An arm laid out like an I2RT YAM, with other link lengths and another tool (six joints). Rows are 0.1 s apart.
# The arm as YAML. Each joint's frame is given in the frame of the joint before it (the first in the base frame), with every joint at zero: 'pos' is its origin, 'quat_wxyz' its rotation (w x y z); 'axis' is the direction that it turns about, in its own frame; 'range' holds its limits. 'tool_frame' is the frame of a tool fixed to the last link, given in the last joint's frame.
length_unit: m
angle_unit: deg
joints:
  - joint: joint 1
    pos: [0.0, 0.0, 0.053]
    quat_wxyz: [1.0, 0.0, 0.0, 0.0]
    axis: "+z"
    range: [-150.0, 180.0]
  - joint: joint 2
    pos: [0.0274, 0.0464, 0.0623]
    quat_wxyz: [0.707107, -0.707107, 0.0, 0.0]
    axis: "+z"
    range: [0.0, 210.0]
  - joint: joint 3
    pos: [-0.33, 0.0, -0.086]
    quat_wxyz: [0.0, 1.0, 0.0, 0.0]
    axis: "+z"
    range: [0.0, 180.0]
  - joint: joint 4
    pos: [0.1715, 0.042, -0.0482]
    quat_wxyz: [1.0, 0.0, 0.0, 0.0]
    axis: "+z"
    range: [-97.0, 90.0]
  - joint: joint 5
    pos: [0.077, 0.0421, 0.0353]
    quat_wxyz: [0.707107, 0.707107, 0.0, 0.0]
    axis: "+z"
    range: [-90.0, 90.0]
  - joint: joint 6
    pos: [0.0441, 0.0, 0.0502]
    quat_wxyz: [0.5, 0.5, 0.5, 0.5]
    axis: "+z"
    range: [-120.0, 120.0]
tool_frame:
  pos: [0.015, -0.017, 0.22]
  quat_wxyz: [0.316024, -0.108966, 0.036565, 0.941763]
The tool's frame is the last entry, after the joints.
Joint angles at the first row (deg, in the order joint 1, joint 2, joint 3, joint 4, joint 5, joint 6):
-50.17 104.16 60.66 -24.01 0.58 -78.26
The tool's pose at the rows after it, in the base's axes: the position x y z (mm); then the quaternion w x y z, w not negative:
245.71 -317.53 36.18 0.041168 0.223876 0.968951 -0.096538
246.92 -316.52 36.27 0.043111 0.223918 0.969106 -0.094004
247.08 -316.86 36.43 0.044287 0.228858 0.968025 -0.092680
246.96 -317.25 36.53 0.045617 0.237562 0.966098 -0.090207
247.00 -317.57 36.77 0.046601 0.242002 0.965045 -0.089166
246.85 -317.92 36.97 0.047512 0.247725 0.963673 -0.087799
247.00 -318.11 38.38 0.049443 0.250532 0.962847 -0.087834
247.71 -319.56 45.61 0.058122 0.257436 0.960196 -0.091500
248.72 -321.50 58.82 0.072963 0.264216 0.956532 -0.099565
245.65 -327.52 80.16 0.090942 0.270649 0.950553 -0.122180
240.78 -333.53 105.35 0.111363 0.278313 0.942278 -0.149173
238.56 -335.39 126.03 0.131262 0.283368 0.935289 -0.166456
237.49 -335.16 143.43 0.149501 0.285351 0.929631 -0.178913
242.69 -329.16 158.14 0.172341 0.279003 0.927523 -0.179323
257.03 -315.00 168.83 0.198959 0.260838 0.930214 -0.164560
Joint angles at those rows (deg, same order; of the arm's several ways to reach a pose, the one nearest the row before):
-50.17 104.18 60.66 -24.01 0.34 -78.26
-50.17 104.18 60.67 -24.01 -0.01 -78.15
-50.17 104.18 60.66 -23.97 -0.03 -77.54
-50.17 104.18 60.66 -23.97 -0.03 -76.47
-50.17 104.16 60.66 -23.94 -0.03 -75.92
-50.17 104.14 60.66 -23.95 -0.01 -75.22
-50.17 103.92 60.66 -23.97 -0.03 -74.87
-50.17 102.83 60.66 -23.96 -0.01 -74.04
-50.17 100.81 60.66 -24.01 0.03 -73.23
-50.33 97.58 60.66 -24.01 1.13 -72.99
-50.46 93.80 60.66 -24.01 2.55 -72.73
-50.48 90.72 60.67 -24.01 3.12 -72.36
-50.48 88.12 60.66 -24.01 3.25 -72.16
-50.37 85.91 60.66 -24.01 1.71 -72.14
-49.67 84.36 60.66 -24.03 -1.56 -72.12

